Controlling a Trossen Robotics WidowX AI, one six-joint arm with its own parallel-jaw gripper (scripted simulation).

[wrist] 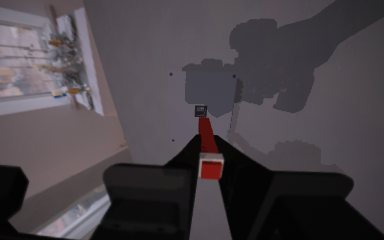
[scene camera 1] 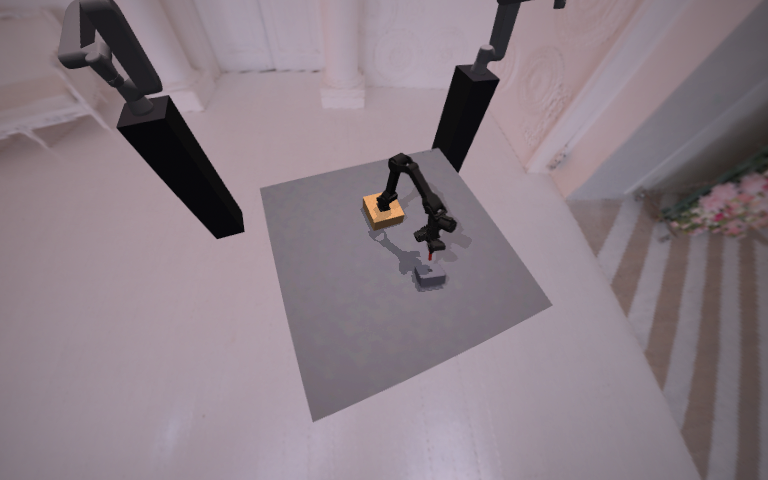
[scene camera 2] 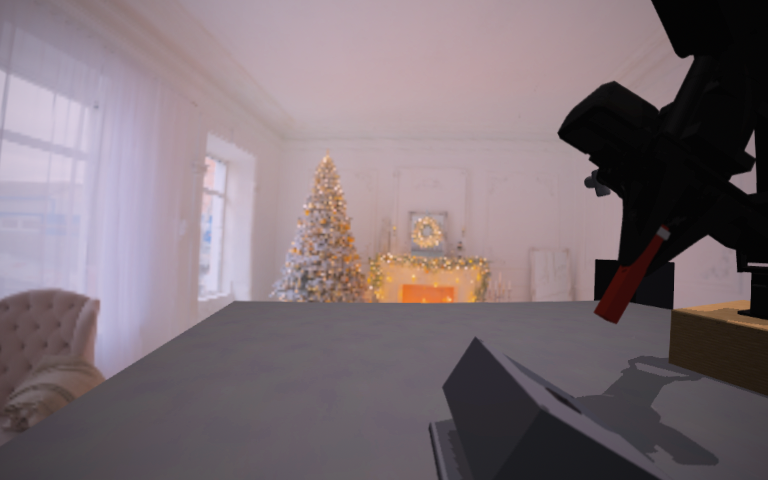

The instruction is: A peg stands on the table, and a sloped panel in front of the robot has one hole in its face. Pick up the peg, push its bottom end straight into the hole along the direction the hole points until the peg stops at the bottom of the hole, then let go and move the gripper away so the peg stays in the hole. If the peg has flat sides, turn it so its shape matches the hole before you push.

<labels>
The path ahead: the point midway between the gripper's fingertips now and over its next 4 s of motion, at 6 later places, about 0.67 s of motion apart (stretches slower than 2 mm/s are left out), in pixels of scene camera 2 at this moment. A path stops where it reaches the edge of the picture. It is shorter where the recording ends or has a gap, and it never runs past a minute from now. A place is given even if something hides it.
My gripper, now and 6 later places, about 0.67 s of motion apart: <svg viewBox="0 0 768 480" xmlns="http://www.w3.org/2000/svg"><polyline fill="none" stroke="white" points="631,270 616,307 602,334 599,339 591,354 582,371 575,382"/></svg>
</labels>
